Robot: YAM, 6 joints.
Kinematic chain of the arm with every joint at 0, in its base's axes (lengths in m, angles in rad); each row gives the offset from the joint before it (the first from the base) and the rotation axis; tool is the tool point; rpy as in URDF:
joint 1: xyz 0 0 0.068 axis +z
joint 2: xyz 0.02 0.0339 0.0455 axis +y
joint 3: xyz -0.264 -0.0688 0 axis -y
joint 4: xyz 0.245 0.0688 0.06 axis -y
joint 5: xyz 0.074 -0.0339 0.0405 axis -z
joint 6: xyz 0.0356 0 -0.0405 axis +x
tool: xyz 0 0 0 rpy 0 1.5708 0
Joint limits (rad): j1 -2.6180..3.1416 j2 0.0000..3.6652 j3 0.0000..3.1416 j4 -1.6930..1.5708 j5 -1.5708..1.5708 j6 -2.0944..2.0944
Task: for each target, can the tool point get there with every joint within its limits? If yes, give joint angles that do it. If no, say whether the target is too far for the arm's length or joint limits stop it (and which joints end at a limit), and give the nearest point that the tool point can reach.
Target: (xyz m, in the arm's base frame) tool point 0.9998 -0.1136 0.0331
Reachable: no: too far | nearest point 0.6397 -0.0727 0.0626 | short by 0.364 m
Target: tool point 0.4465 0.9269 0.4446
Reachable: no: too far | nearest point 0.2667 0.5537 0.3087 | short by 0.436 m
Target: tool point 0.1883 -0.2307 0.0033
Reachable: yes | joints -0.9942 2.3889 1.1261 -0.8755 -1.1219 1.7610
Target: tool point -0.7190 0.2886 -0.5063
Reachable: no: too far | nearest point -0.4770 0.1915 -0.2645 | short by 0.356 m
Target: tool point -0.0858 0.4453 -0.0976
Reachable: yes | joints 1.7868 2.8938 1.3874 1.1733 0.3335 -1.2387
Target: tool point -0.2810 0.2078 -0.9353
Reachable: no: too far | nearest point -0.2317 0.1714 -0.3782 | short by 0.560 m
